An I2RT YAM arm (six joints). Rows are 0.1 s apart.
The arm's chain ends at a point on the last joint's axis. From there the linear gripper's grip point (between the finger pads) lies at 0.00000 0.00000 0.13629 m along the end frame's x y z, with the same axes.
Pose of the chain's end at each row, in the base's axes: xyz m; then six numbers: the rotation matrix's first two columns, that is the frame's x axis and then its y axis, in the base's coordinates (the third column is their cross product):
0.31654, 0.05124, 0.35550, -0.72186, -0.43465, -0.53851, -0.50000, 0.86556, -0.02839
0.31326, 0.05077, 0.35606, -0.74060, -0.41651, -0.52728, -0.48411, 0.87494, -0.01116
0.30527, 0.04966, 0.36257, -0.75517, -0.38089, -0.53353, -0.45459, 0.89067, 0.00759
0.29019, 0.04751, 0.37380, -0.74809, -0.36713, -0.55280, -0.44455, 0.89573, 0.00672
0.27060, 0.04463, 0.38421, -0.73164, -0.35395, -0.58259, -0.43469, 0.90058, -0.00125
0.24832, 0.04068, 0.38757, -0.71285, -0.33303, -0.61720, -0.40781, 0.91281, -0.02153
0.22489, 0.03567, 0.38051, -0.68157, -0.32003, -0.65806, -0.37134, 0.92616, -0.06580
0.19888, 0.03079, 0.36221, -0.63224, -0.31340, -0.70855, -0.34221, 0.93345, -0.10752
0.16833, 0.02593, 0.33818, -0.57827, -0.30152, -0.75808, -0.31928, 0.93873, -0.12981
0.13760, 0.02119, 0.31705, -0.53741, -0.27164, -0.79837, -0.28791, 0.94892, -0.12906
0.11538, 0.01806, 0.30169, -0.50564, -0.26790, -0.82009, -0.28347, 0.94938, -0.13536
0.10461, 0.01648, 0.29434, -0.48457, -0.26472, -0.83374, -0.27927, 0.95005, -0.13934
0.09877, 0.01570, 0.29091, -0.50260, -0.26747, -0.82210, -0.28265, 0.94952, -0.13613
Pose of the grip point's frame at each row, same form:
0.38175, 0.08514, 0.24072, -0.72186, -0.43465, -0.53851, -0.50000, 0.86556, -0.02839
0.37677, 0.08443, 0.24027, -0.74060, -0.41651, -0.52728, -0.48411, 0.87494, -0.01116
0.36964, 0.08350, 0.24730, -0.75517, -0.38089, -0.53353, -0.45459, 0.89067, 0.00759
0.35734, 0.08169, 0.26023, -0.74809, -0.36713, -0.55280, -0.44455, 0.89573, 0.00672
0.34217, 0.07902, 0.27344, -0.73164, -0.35395, -0.58259, -0.43469, 0.90058, -0.00125
0.32608, 0.07289, 0.28038, -0.71285, -0.33303, -0.61720, -0.40781, 0.91281, -0.02153
0.31082, 0.06286, 0.27828, -0.68157, -0.32003, -0.65806, -0.37134, 0.92616, -0.06580
0.29361, 0.05457, 0.26716, -0.63224, -0.31340, -0.70855, -0.34221, 0.93345, -0.10752
0.27065, 0.04869, 0.25108, -0.57827, -0.30152, -0.75808, -0.31928, 0.93873, -0.12981
0.24563, 0.04306, 0.23689, -0.53741, -0.27164, -0.79837, -0.28791, 0.94892, -0.12906
0.22643, 0.04042, 0.22591, -0.50564, -0.26790, -0.82009, -0.28347, 0.94938, -0.13536
0.21759, 0.03901, 0.22152, -0.48457, -0.26472, -0.83374, -0.27927, 0.95005, -0.13934
0.21012, 0.03804, 0.21556, -0.50260, -0.26747, -0.82210, -0.28265, 0.94952, -0.13613

